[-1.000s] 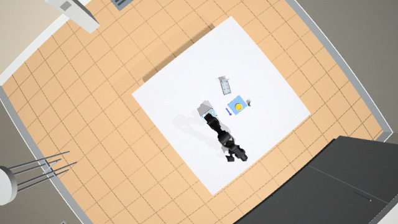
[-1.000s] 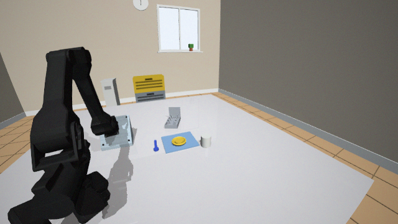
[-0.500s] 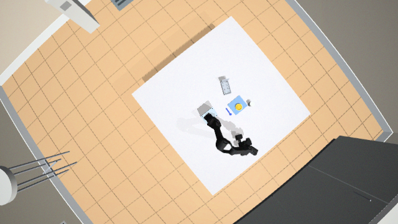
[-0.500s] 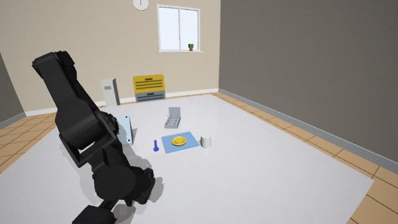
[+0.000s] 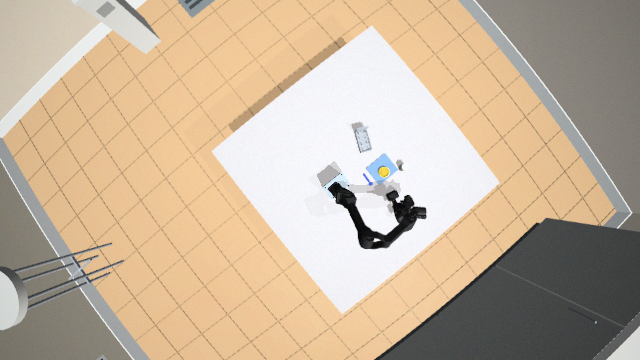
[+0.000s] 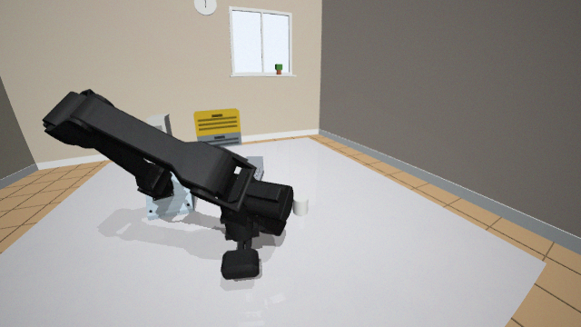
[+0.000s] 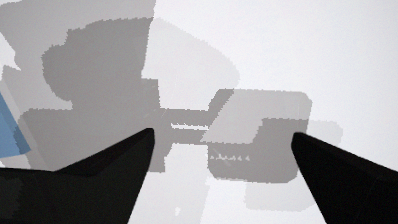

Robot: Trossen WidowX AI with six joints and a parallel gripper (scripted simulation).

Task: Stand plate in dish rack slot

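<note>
Right now the yellow plate is 90 mm ahead of my gripper tip, 180 mm to the left of it and 10 mm above it. Also, from my gripper tip: white cup: 200 mm ahead, 120 mm to the left, 20 mm above; then blue spoon: 10 mm behind, 200 mm to the left; then blue mat: 100 mm ahead, 200 mm to the left.
</note>
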